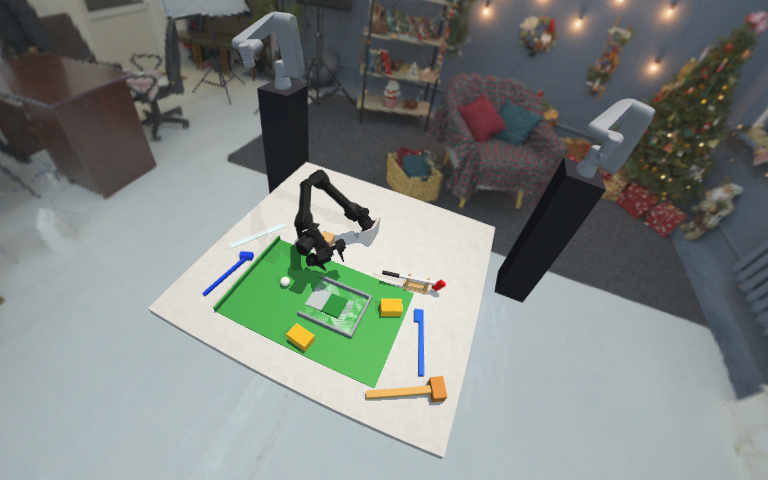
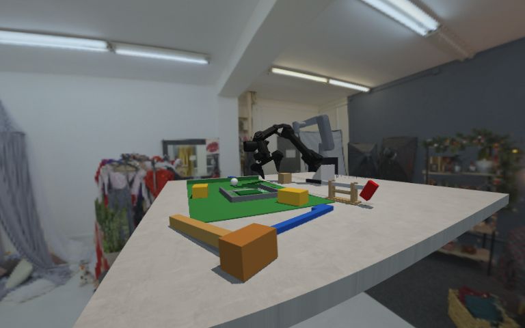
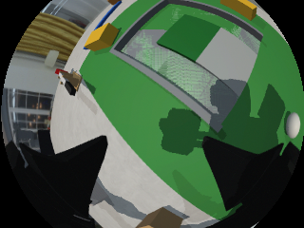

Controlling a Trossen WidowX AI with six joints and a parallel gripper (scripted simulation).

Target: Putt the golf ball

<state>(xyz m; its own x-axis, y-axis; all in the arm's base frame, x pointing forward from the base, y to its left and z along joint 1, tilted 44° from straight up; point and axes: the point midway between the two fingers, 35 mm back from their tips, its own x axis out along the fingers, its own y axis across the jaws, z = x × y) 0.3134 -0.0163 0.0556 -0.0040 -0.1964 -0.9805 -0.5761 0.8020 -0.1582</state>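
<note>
Now: gripper tip 16 cm past the tan cube, 13 cm to the left of it and 4 cm above it. The rest, counted from my gripper tip: white bar (46 cm to the right, 7 cm below, 5 cm behind); then white golf ball (17 cm to the right, 15 cm ahead, 4 cm below); then wooden stand (37 cm to the left, 11 cm behind, 4 cm below).
</note>
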